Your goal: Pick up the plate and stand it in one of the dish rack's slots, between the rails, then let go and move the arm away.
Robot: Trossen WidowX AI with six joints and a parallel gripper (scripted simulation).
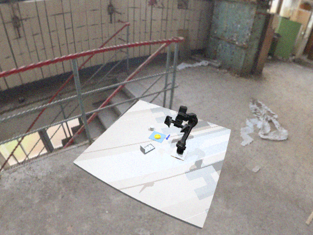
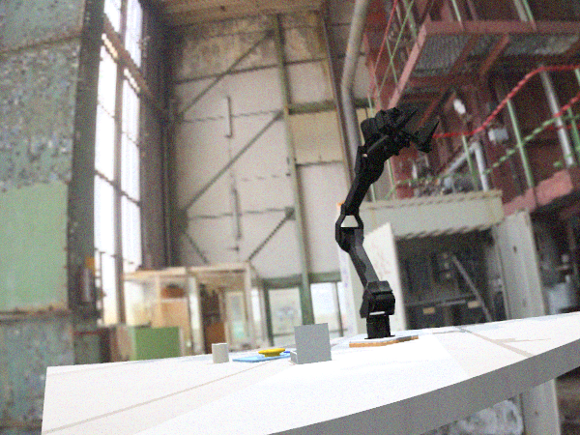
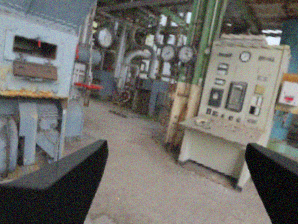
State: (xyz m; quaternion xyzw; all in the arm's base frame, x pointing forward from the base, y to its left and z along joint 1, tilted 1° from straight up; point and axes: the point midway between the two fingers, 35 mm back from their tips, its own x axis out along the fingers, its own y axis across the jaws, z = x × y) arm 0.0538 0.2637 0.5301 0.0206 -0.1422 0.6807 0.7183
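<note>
My gripper tip is now 53 cm above the yellow plate, 44 cm to the left of it and 23 cm short of it. From my gripper tip the other things lie so: pale cylinder (54 cm to the right, 52 cm below, 32 cm ahead); grey dish rack (53 cm below, 27 cm ahead, 24 cm to the right); blue mat (55 cm below, 45 cm to the right, 23 cm ahead).
</note>
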